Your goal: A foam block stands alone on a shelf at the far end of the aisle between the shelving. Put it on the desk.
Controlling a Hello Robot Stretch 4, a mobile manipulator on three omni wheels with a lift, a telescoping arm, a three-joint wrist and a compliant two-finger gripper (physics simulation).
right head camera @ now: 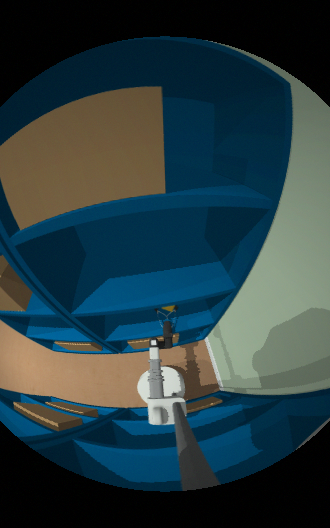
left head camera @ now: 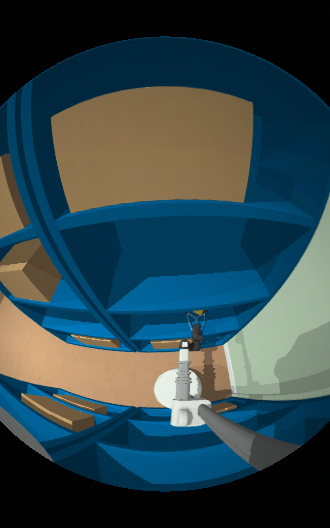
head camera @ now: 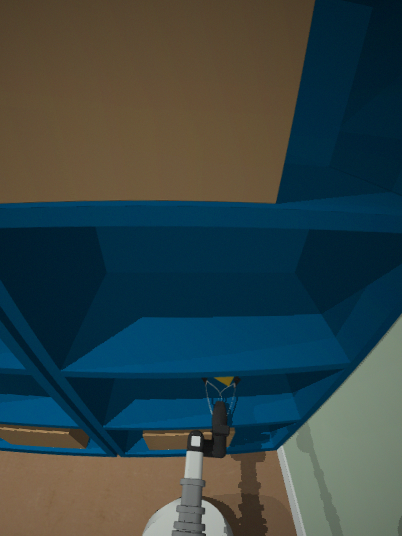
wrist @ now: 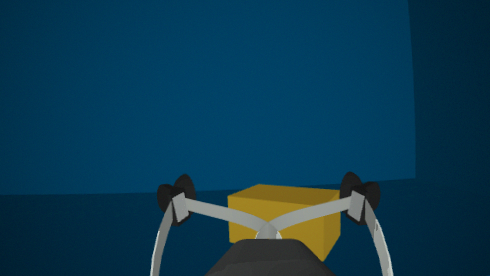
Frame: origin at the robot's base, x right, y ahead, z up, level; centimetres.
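Where they show: gripper, between the fingertips: (wrist: pixel 266 190).
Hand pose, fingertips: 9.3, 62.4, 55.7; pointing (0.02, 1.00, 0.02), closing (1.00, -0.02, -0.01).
Note:
Things, the pixels of their top centre, and the offset from my fingertips, as dx, dy, dz.
- yellow foam block, centre of its top: (wrist: pixel 285 193) (head camera: pixel 224 372) (right head camera: pixel 167 303) (left head camera: pixel 197 306) +1.8, +1.2, -0.6
- large brown box, centre of its top: (head camera: pixel 135 6) (left head camera: pixel 151 105) (right head camera: pixel 78 117) -23.0, -6.9, +113.3
The yellow foam block (head camera: pixel 225 380) (left head camera: pixel 198 312) (right head camera: pixel 169 309) (wrist: pixel 305 232) is in a lower compartment of the blue shelving, partly hidden by the shelf edge above in the head views. My gripper (head camera: pixel 221 381) (left head camera: pixel 196 312) (right head camera: pixel 166 309) (wrist: pixel 266 190) is open, with its fingers reaching into that compartment. In the wrist view the block shows between the two fingers, nearer the right fingertip, with a gap to the left one. The finger strips and gripper body cover part of it. How deep the fingertips are along the block is unclear. The desk does not show.
A shelf board (head camera: pixel 210 374) runs just above the gripper. A large brown box (head camera: pixel 140 100) fills much of an upper compartment, and another brown box (head camera: pixel 162 440) sits low behind my wrist. A pale green wall (head camera: pixel 365 425) stands at the right. More blue shelving (left head camera: pixel 165 465) stands behind my base.

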